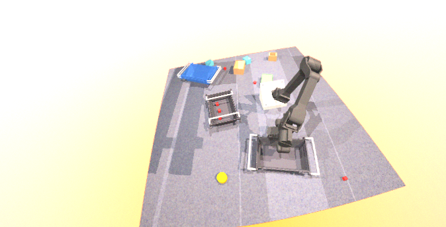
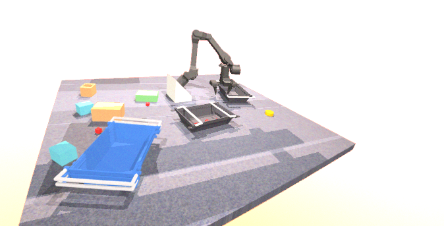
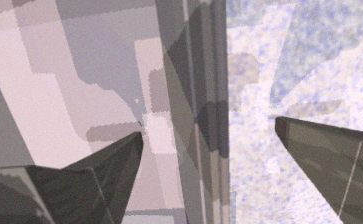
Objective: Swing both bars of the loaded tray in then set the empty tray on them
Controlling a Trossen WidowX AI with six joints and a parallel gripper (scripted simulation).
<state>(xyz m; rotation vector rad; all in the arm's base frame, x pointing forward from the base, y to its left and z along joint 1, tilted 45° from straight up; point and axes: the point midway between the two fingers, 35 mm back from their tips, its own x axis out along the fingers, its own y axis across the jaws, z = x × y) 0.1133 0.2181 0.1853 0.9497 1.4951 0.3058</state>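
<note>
Now: the dark tray 80 mm to the left of my gripper tip, 30 mm ahead of it and 30 mm above it. Round my gripper tip: green block (480 mm to the right, 130 mm behind, 10 mm above); then yellow disc (360 mm ahead, 90 mm to the left).
</note>
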